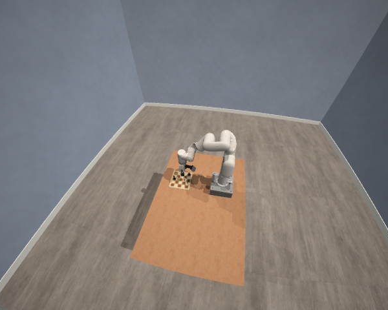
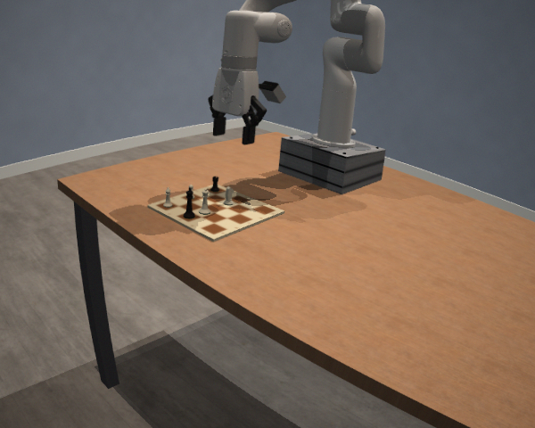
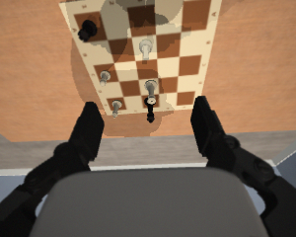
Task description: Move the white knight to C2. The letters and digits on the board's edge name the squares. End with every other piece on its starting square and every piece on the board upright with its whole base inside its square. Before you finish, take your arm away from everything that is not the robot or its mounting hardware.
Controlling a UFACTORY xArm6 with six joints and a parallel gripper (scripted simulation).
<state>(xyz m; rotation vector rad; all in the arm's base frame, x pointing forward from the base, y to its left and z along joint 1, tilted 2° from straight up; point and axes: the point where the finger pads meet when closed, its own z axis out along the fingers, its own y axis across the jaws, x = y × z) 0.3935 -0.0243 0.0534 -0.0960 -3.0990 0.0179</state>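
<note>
Right now the pale chess piece is 140 mm below my hand. Round my hand: black rook (40 mm behind, 80 mm to the right, 140 mm below); chessboard (40 mm ahead, 160 mm below); small white piece (40 mm ahead, 80 mm to the right, 150 mm below).
</note>
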